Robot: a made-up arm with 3 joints. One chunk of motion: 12 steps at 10 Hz.
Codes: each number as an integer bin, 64 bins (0 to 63) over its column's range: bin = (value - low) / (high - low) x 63, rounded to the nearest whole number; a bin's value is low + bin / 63 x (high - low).
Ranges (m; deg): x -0.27..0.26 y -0.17..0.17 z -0.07..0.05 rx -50..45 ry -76..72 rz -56..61
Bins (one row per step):
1: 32 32 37 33 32 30
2: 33 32 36 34 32 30
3: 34 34 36 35 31 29
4: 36 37 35 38 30 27
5: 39 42 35 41 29 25
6: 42 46 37 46 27 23
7: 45 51 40 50 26 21
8: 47 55 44 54 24 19
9: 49 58 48 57 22 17
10: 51 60 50 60 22 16
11: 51 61 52 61 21 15
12: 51 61 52 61 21 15
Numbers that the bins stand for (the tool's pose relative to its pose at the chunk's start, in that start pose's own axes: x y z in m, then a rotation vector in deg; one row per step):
1: -0.0008 0.0027 0.0005 -0.24 -0.83 -0.29
2: 0.0076 0.0027 -0.0014 1.27 -0.83 -0.29
3: 0.0160 0.0135 -0.0014 2.78 -3.17 -2.14
4: 0.0329 0.0297 -0.0033 7.30 -5.52 -5.86
5: 0.0581 0.0567 -0.0033 11.83 -7.87 -9.57
6: 0.0833 0.0783 0.0005 19.37 -12.57 -13.29
7: 0.1086 0.1052 0.0062 25.40 -14.92 -17.00
8: 0.1254 0.1268 0.0138 31.43 -19.62 -20.71
9: 0.1422 0.1430 0.0214 35.95 -24.32 -24.43
10: 0.1590 0.1538 0.0252 40.48 -24.32 -26.29
11: 0.1590 0.1592 0.0290 41.98 -26.67 -28.14
12: 0.1590 0.1592 0.0290 41.98 -26.67 -28.14

